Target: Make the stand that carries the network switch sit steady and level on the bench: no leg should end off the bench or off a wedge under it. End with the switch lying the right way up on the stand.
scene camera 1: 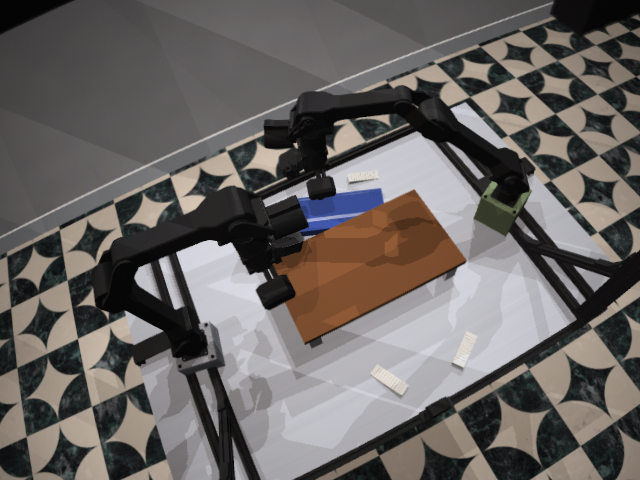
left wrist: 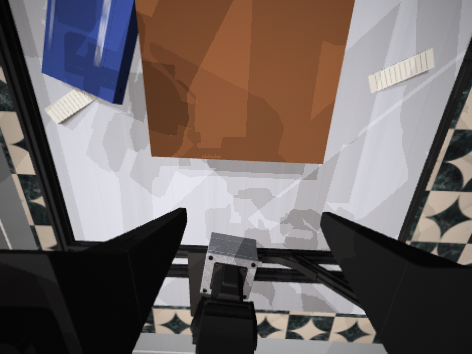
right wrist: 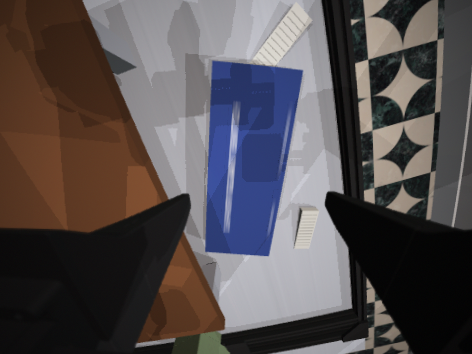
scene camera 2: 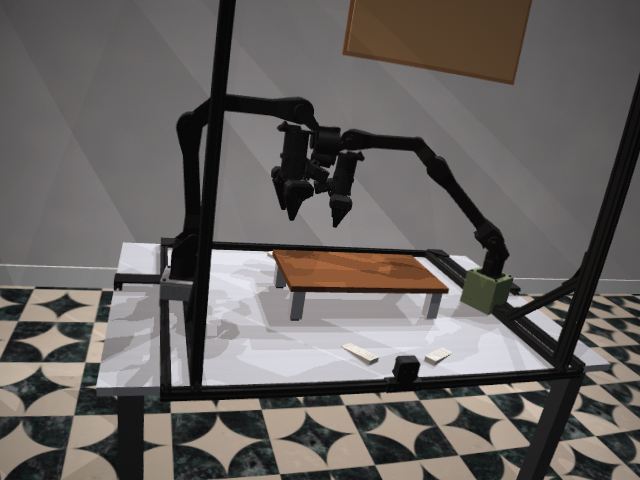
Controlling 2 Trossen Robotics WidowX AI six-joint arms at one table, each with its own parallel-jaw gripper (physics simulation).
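Frame: origin at the left arm's base, x back, y right, z up, level; millimetres.
Where they show: left gripper, fingertip midpoint: (scene camera 1: 270, 279) (left wrist: 253, 216) (scene camera 2: 287, 215); right gripper, fingertip midpoint: (right wrist: 257, 199) (scene camera 2: 333, 222); left arm's base at its link origin: (scene camera 1: 193, 345) (left wrist: 228, 277) (scene camera 2: 183, 275); right arm's base at its link origin: (scene camera 1: 506, 193) (scene camera 2: 491, 273).
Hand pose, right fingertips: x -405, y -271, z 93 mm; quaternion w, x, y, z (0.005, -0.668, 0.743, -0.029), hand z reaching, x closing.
Each offset is from my right fingertips to the top centre of the thing. "pt": to the spot under its first point.
The stand, a brown board {dx -45, dy +211, dz -58 mm} (scene camera 1: 372, 263) (scene camera 2: 356, 271) (left wrist: 240, 90) (right wrist: 65, 150) on grey legs, stands mid-bench. No wedge shows under its two front legs; contact at the back legs is unclear. The blue switch {dx -26, dy +3, dz -130 mm} (scene camera 1: 343, 206) (left wrist: 90, 50) (right wrist: 245, 160) lies on the bench behind it; which face is up is unclear. Cream ridged wedges lie loose: two in front {pt dx -10, dy +480, dz -151 mm} (scene camera 1: 389, 380) {pt dx -203, dy +472, dz -151 mm} (scene camera 1: 464, 349), one behind the switch {dx -151, dy -93, dz -146 mm} (scene camera 1: 362, 177) (right wrist: 306, 228), one at its left end {pt dx +145, dy -61, dz -151 mm} (left wrist: 70, 106) (right wrist: 282, 35). My left gripper (scene camera 1: 281, 269) (scene camera 2: 287, 212) (left wrist: 253, 216) is open above the stand's left end. My right gripper (right wrist: 257, 199) is open above the switch.
A black frame rail {pt dx +73, dy +599, dz -164 mm} (scene camera 1: 372, 443) (scene camera 2: 289, 391) runs along the bench's front edge, with a small black camera block (scene camera 2: 405, 368) on it. A green arm base (scene camera 1: 498, 210) (scene camera 2: 485, 290) stands right of the stand. The two grippers hang close together.
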